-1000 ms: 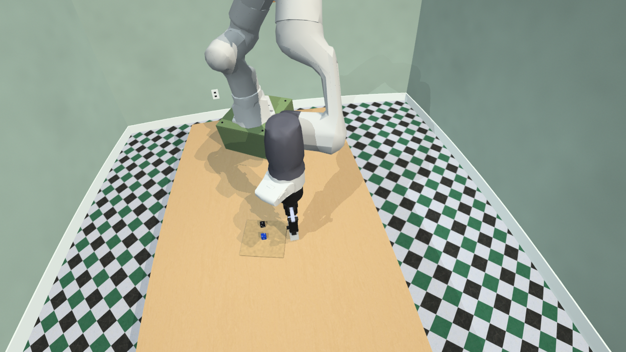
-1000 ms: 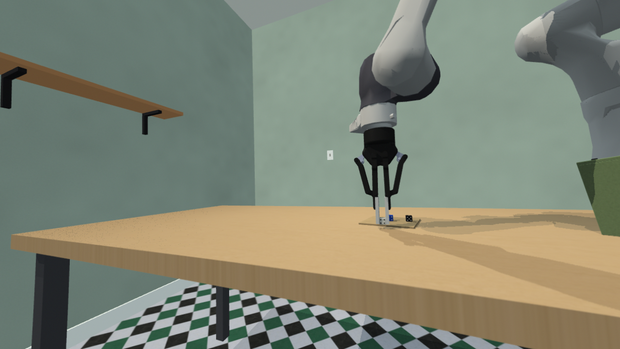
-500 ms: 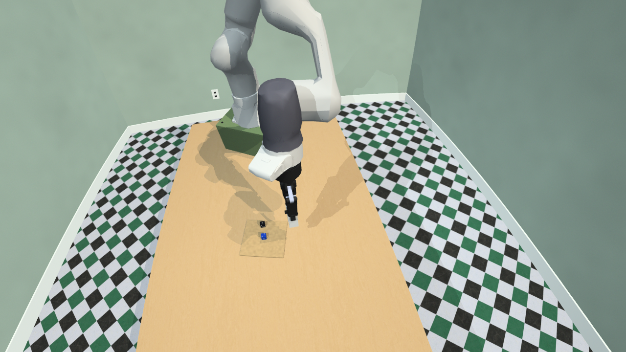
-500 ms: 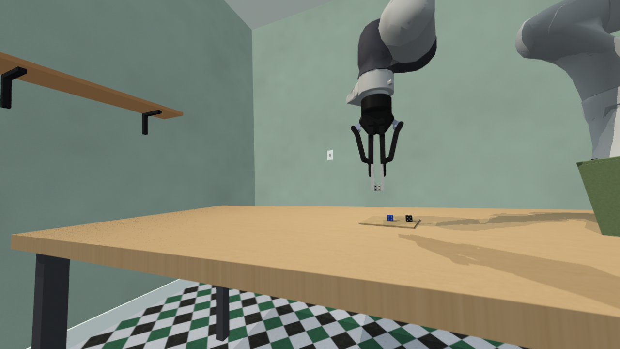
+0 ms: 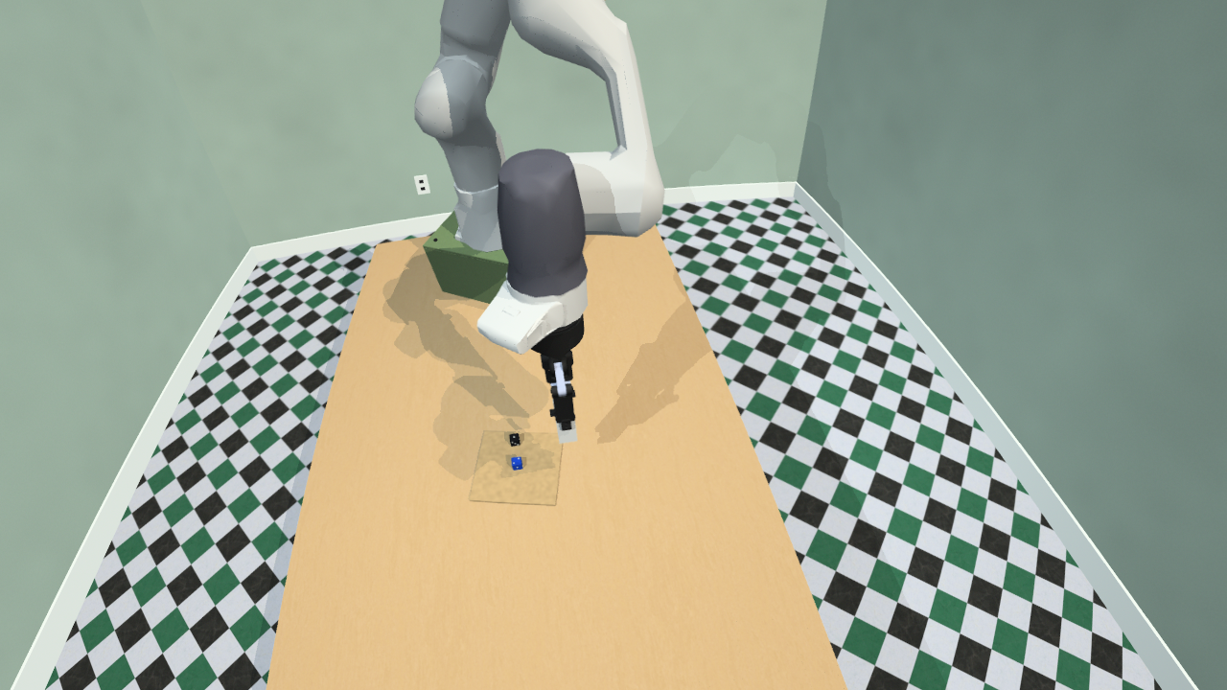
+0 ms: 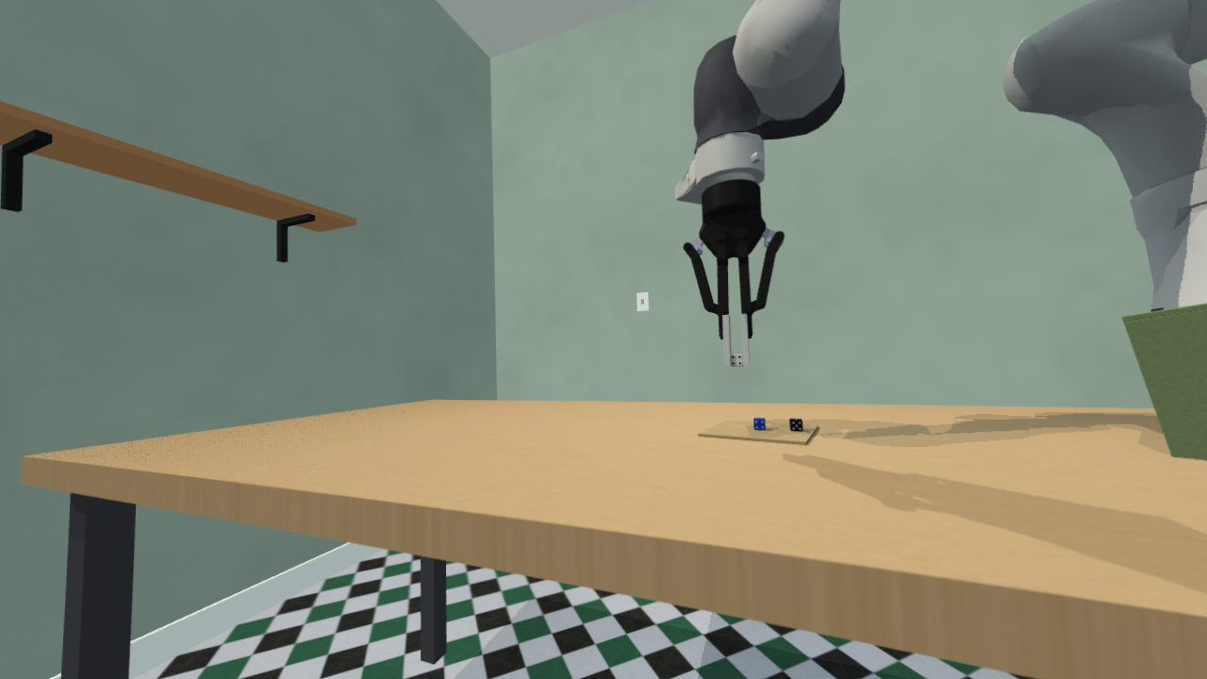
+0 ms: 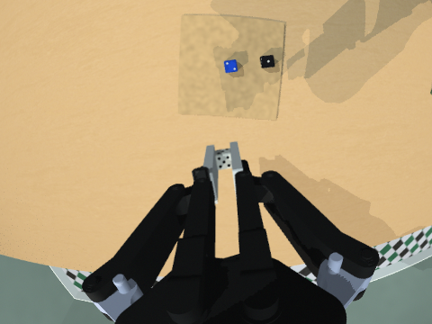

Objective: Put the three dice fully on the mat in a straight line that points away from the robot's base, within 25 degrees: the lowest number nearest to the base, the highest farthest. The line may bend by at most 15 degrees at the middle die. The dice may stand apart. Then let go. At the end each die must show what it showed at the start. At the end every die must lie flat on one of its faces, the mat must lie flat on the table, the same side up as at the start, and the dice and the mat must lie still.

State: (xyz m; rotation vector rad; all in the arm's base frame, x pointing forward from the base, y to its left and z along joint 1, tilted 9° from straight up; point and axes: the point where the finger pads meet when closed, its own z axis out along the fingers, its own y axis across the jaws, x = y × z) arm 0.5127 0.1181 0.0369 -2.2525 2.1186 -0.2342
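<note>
My hand is 20 mm past the blue die, 90 mm to the left of it and 120 mm above it. The rest, counted from my hand: black die (70 mm behind, 90 mm to the right, 120 mm below); tan mat (20 mm behind, 90 mm to the right, 130 mm below); white die (30 mm below).
</note>
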